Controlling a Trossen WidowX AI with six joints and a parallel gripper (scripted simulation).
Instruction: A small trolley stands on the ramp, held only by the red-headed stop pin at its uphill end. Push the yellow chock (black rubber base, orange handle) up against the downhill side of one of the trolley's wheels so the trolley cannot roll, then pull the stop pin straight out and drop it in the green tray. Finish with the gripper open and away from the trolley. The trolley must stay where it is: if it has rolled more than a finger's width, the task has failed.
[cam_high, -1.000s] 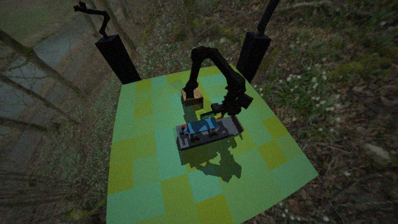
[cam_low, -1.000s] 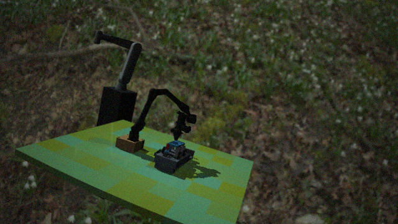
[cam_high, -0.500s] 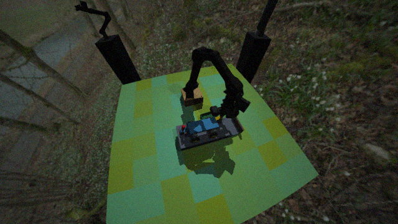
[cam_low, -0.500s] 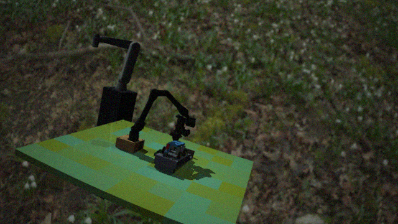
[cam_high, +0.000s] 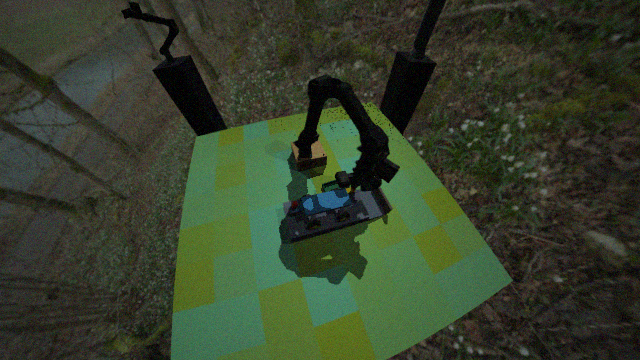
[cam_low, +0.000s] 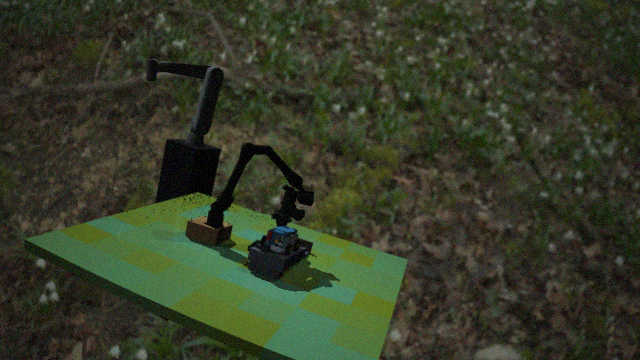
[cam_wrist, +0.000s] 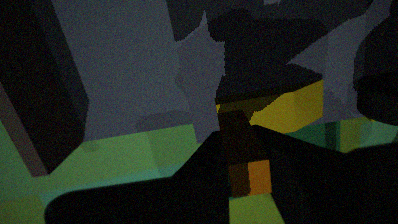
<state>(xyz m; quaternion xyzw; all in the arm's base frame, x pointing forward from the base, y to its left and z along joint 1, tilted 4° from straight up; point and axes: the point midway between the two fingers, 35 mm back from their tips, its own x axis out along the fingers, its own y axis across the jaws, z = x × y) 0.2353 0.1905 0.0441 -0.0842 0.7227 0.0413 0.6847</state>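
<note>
Now: gripper tip 25 cm to the left of the red-headed stop pin, 8 cm short of it and 4 cm below it. The rest, counted from my gripper tip: yellow chock (2 cm to the right, 1 cm below, 1 cm ahead); raised lip (13 cm to the left, 6 cm below, 4 cm ahead); green tray (9 cm below, 6 cm to the right, 5 cm behind).
</note>
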